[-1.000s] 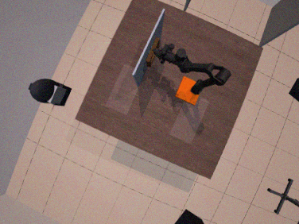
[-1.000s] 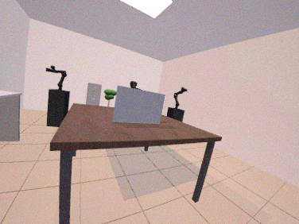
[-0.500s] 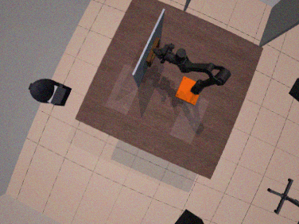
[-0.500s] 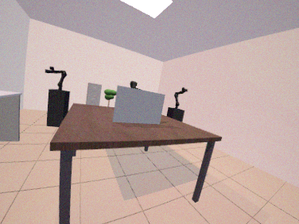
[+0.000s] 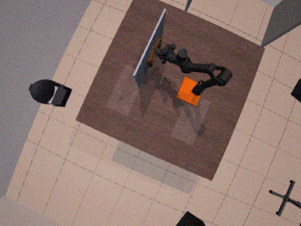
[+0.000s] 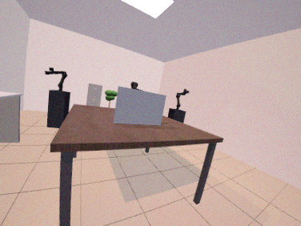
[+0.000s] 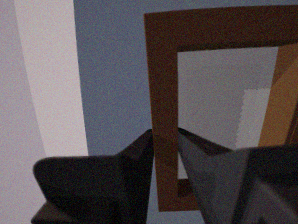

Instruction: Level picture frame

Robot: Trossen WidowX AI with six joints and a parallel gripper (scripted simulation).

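My gripper tip is 5 cm above the brown picture frame, 1 cm to the left of it and 1 cm short of it. Round my gripper tip: wall panel (7 cm below, 2 cm ahead, 1 cm to the left).
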